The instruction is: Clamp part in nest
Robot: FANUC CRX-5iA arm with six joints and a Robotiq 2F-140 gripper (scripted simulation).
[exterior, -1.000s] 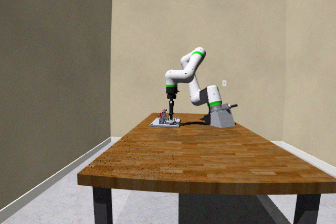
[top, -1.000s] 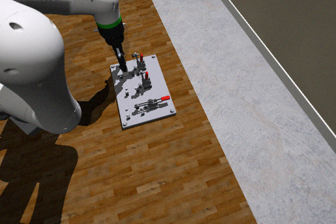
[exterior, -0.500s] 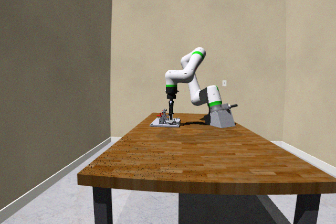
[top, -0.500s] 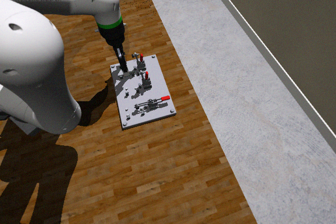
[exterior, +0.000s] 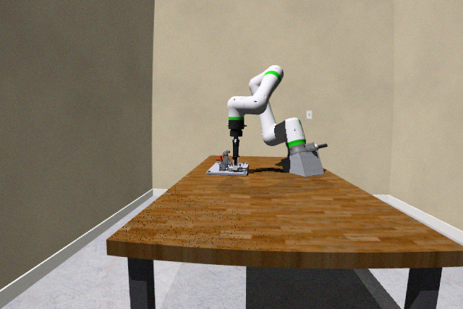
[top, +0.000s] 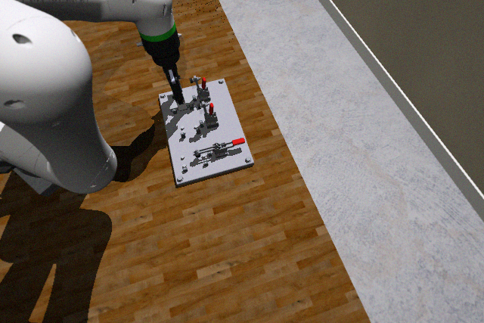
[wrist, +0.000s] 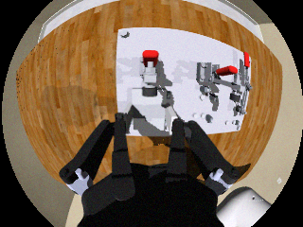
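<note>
The part lies 3 cm below my hand. From my hand the other things lie so: grey fixture plate: 6 cm ahead, 11 cm to the right, 5 cm below.
</note>
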